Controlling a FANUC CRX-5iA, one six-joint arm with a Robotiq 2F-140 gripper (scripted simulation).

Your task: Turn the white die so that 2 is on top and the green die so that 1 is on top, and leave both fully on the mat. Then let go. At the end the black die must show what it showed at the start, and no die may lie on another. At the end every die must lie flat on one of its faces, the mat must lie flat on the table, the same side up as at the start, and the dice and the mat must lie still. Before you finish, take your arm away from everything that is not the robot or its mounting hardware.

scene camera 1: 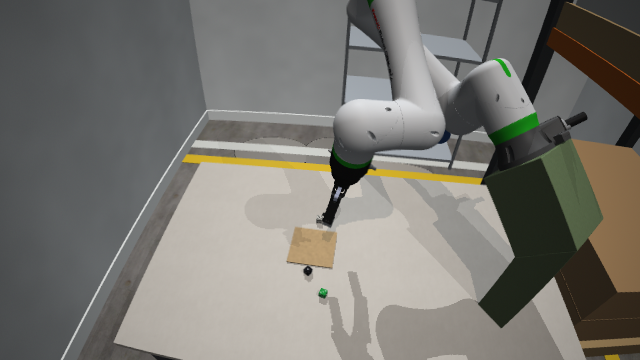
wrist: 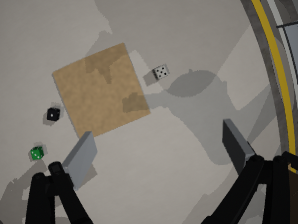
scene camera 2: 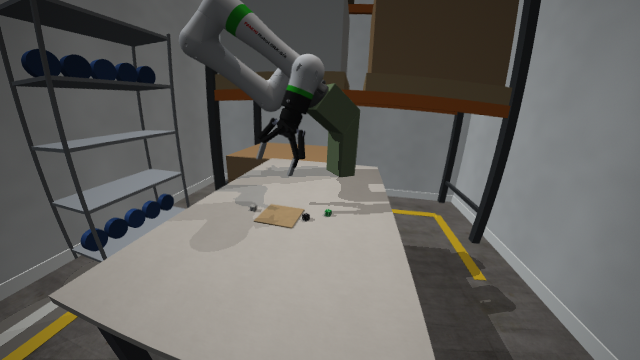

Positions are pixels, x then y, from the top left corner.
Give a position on a mat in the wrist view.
101, 92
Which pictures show the mat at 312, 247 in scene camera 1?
Scene camera 1, the wrist view and scene camera 2: all of them.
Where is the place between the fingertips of my gripper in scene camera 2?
At 273, 166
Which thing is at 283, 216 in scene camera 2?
A mat.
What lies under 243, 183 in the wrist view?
My gripper.
